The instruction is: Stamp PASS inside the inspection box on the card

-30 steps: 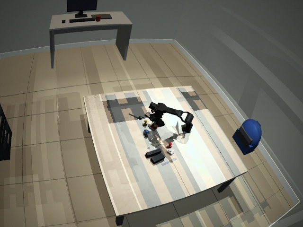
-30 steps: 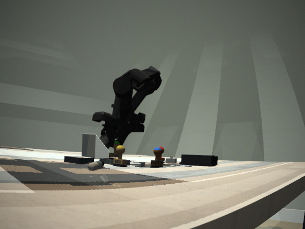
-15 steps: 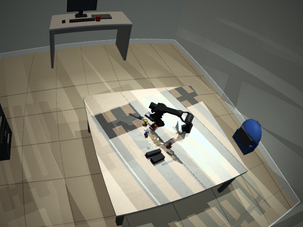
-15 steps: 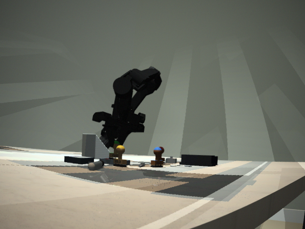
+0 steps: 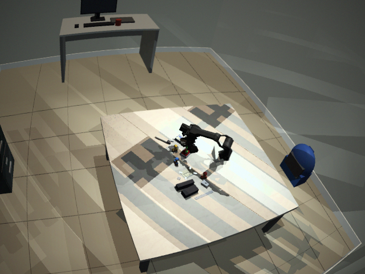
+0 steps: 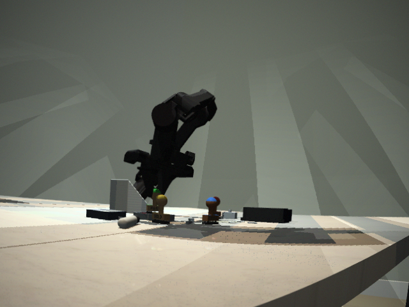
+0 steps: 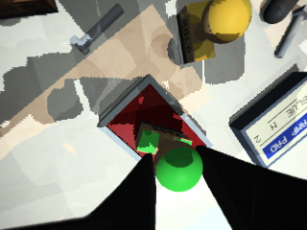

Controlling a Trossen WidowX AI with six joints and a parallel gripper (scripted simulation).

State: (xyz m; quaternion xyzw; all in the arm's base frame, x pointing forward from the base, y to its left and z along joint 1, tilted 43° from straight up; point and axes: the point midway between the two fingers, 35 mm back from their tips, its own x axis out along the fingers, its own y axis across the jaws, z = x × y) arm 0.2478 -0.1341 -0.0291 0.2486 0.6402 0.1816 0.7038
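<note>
The green-knobbed stamp is 2 cm below my gripper tip. Round my gripper tip: yellow-knobbed stamp: 8 cm ahead, 4 cm to the right, 3 cm below; then stamp-pad box: 13 cm to the right, 4 cm below, 2 cm behind; then red ink pad: 5 cm below.
</note>
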